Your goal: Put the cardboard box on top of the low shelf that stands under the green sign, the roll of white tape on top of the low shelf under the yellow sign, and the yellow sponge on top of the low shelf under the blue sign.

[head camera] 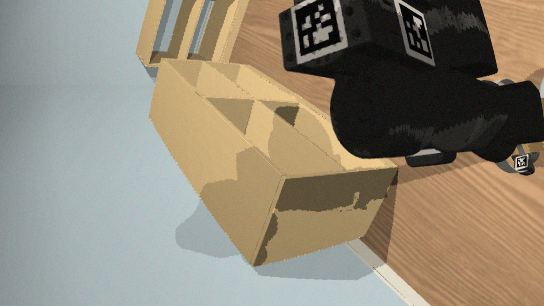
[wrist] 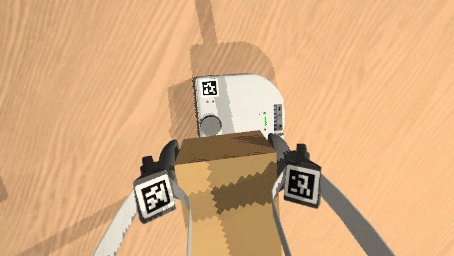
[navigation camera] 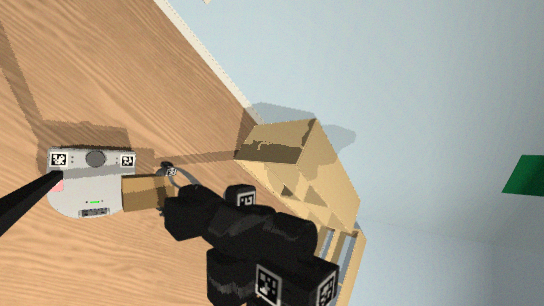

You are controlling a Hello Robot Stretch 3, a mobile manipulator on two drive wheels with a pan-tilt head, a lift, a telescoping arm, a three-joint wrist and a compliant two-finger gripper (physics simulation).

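Pixels of known places: gripper, fingertip midpoint: [wrist: 224, 155] [navigation camera: 162, 187]; robot's base, origin of the base link: [wrist: 212, 117] [navigation camera: 95, 158].
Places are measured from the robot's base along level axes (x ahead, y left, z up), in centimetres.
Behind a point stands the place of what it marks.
Note:
The cardboard box [navigation camera: 142, 192] @(x -2.2, y -7.6, z 85.5 cm) [wrist: 232, 182] @(x -2.5, y -11.9, z 85.6 cm) is held between the two fingers of my gripper [navigation camera: 164, 190] @(x -2.2, y -12.2, z 81.7 cm) [wrist: 224, 155] @(x -2.2, y -12.2, z 81.7 cm), above the floor. In the wrist view its near end runs past the bottom edge. A low tan shelf [head camera: 210, 160] @(x -6.4, y -130.2, z 61.0 cm) [navigation camera: 332, 175] @(x -6.8, y -134.6, z 61.0 cm) stands against the pale blue wall, with its compartments facing the floor side. The green sign [navigation camera: 525, 175] @(x 1.2, y -158.6, z 170.9 cm) is on the wall above this shelf, at the right edge of the navigation view. The gripper is apart from the shelf. The white tape, the yellow sponge and the yellow and blue signs do not show.
A second open shelf [head camera: 145, 47] @(x -87.2, y -220.2, z 61.0 cm) [navigation camera: 359, 255] @(x -104.2, y -221.4, z 61.0 cm) stands close to the far end of the low shelf. My white base [navigation camera: 82, 187] @(x -12.1, y 4.6, z 16.0 cm) [wrist: 250, 100] @(x -14.0, y -7.8, z 16.0 cm) is beside the box, with the black mast [navigation camera: 30, 197] @(x -5.8, y 11.6, z 65.2 cm) on it. The black wrist [head camera: 415, 110] @(x -1.9, y -12.3, z 114.5 cm) [navigation camera: 260, 230] @(x -1.8, y -13.1, z 111.2 cm) covers part of the low shelf's front.

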